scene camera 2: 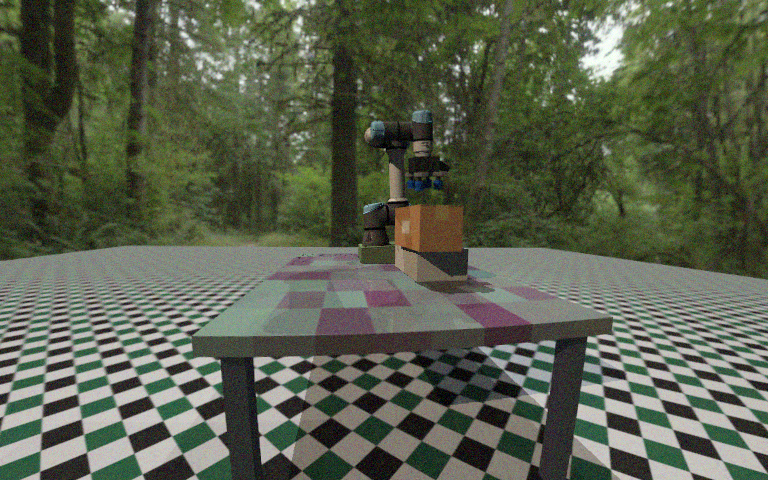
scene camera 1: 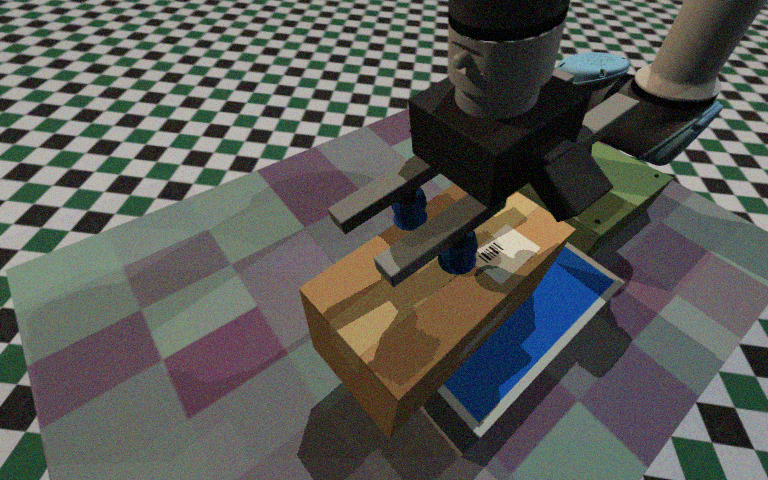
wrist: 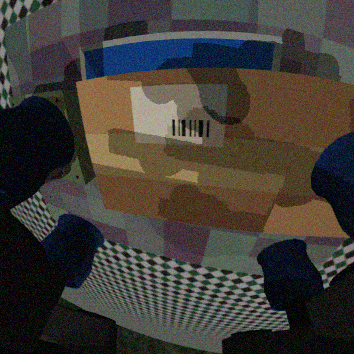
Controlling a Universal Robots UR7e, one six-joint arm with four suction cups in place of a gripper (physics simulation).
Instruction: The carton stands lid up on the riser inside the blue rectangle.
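Places are measured from the arm's base along level axes (x down, y right, z back), in millimetres.
Pixels of known places: hand at its tool point: [scene camera 2: 424, 188] [wrist: 186, 211]; arm's base at its link origin: [scene camera 2: 375, 244].
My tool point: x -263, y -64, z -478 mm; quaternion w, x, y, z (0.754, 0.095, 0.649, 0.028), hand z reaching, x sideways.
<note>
Ahead of a thing's pixels: the offset from my tool point to its middle. Level surfaces: height alone.
An orange-brown carton {dx +151, dy +7, dz -31 mm} [scene camera 1: 441, 316] [scene camera 2: 440, 229] [wrist: 300, 105] stands on the riser {dx +288, dy -57, dz +77 mm} [scene camera 1: 551, 357] [scene camera 2: 438, 268], with a pale tape strip and white barcode label on its upper face. The blue rectangle {dx +228, dy -57, dz +77 mm} [scene camera 1: 566, 305] [wrist: 145, 55] on the riser's top shows as a wide strip along one long side of the carton. The carton hides the rest, and its edges on the other sides. My gripper [scene camera 1: 433, 229] [scene camera 2: 424, 185] [wrist: 187, 215] has blue suction cups. It is open and empty above the carton, with a gap visible in scene camera 2.
The green base plate [scene camera 1: 631, 172] [scene camera 2: 370, 254] of the arm lies beyond the riser's far end. The patchwork table {dx +348 mm} [scene camera 1: 169, 339] [scene camera 2: 351, 316] bears the riser. A checkered floor [scene camera 1: 169, 84] [scene camera 2: 113, 396] surrounds it.
</note>
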